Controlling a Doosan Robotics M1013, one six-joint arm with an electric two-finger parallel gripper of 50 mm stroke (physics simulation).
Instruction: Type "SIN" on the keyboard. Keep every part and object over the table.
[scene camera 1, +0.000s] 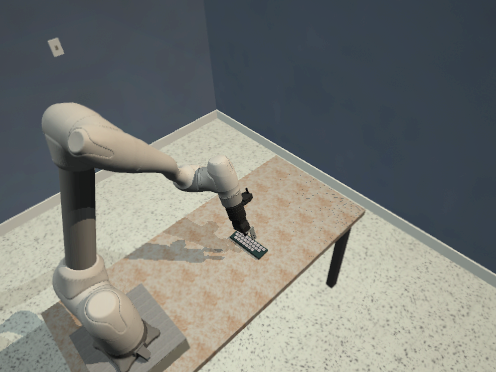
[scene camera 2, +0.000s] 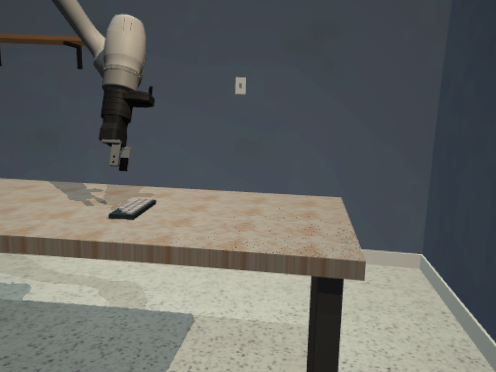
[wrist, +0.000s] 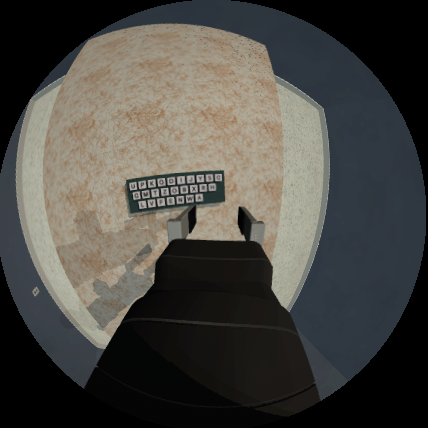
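Seen in the pictures: gripper, fingertip midpoint: (scene camera 1: 250, 236) (scene camera 2: 118, 168) (wrist: 216, 214); arm's base, link origin: (scene camera 1: 127, 339).
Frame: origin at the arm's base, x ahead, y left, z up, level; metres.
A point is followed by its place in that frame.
A dark green keyboard (scene camera 1: 249, 244) @[x 0.644, y -0.100, z -0.074 m] (scene camera 2: 133, 208) @[x 0.660, y -0.141, z -0.072 m] (wrist: 214, 197) @[x 0.619, y -0.158, z -0.079 m] with several white letter keys in three rows lies flat on the table (scene camera 1: 280, 200) @[x 0.980, y -0.067, z -0.092 m] (scene camera 2: 250, 215) @[x 0.965, y -0.123, z -0.091 m] (wrist: 165, 100) @[x 0.843, y -0.100, z -0.091 m]. In the wrist view, the S key (wrist: 209, 178) @[x 0.658, y -0.154, z -0.074 m] is in the far row near the right end, beside C. The I key (wrist: 181, 180) @[x 0.666, y -0.102, z -0.074 m] is in the same row between D and J. The N key (wrist: 180, 200) @[x 0.631, y -0.092, z -0.074 m] is in the near row between E and W. My gripper (scene camera 1: 249, 234) @[x 0.621, y -0.125, z 0.029 m] (scene camera 2: 119, 166) @[x 0.621, y -0.125, z 0.029 m] (wrist: 216, 214) @[x 0.621, y -0.125, z 0.029 m] is open and empty. It hangs well above the table and keyboard, touching neither.
The robot base stands on a grey block (scene camera 1: 172, 332) @[x 0.115, y -0.123, z 0.001 m] at the near left end of the table. Arm shadows fall on the table beside the keyboard. A blue wall (scene camera 1: 350, 100) (scene camera 2: 300, 125) rises behind the table. A brown shelf (scene camera 2: 40, 38) is on the wall.
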